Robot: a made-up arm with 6 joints.
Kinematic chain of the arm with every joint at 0, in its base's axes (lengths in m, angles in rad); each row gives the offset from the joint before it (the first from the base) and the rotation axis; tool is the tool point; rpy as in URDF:
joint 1: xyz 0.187 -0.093 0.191 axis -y
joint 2: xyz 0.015 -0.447 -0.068 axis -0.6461 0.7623 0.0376
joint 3: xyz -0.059 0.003 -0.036 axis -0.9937 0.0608 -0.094
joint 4: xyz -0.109 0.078 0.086 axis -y
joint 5: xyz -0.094 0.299 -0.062 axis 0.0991 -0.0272 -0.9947
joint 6: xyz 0.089 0 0.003 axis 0.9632 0.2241 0.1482
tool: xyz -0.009 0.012 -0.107 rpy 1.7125 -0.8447 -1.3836
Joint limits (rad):
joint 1: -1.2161..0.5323
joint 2: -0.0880..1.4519
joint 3: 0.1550..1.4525
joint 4: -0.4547..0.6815
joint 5: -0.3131..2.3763
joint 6: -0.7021..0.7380
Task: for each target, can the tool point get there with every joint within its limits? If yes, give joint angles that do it. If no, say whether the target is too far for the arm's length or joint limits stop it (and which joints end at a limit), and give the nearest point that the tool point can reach.
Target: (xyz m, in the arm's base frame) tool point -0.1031 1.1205 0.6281
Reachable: no: too far | nearest point -0.0610 -0.0677 0.3667 | short by 1.217 m
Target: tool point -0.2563 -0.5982 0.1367
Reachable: yes | joints -0.0548 1.1210 1.0498 0.0191 1.8691 -0.3597
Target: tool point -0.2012 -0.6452 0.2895
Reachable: yes | joints -0.9238 0.8341 1.1643 0.3745 1.1713 -0.0872
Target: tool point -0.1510 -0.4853 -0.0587
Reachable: yes | joints 0.1535 1.2840 0.5293 0.1619 0.4299 -0.1408
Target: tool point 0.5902 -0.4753 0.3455
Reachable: no: joint limits stop it (at a limit: joint 1, joint 2, joint 3, joint 6) | nearest point 0.1702 -0.6664 0.5538 | short by 0.506 m
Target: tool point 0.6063 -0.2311 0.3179
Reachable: no: joint limits stop it (at a limit: joint 1, joint 2, joint 4, joint 5, joint 6) | nearest point 0.2477 -0.1931 0.0207 | short by 0.467 m
